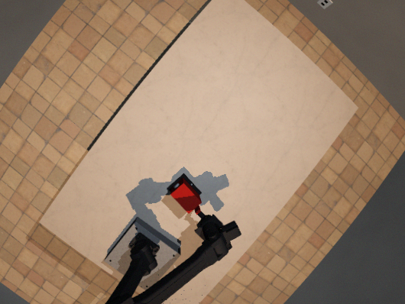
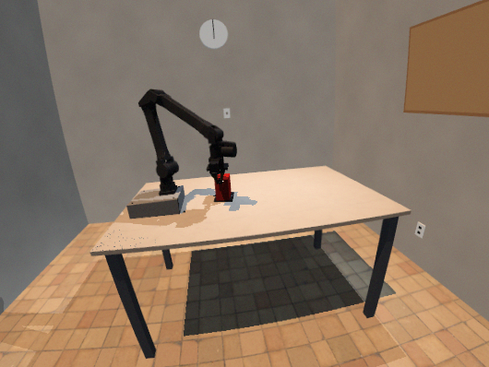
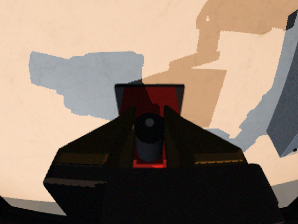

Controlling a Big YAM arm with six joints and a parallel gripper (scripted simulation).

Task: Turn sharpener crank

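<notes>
The dark handle knob is 20 mm to the left of my hand.
</notes>
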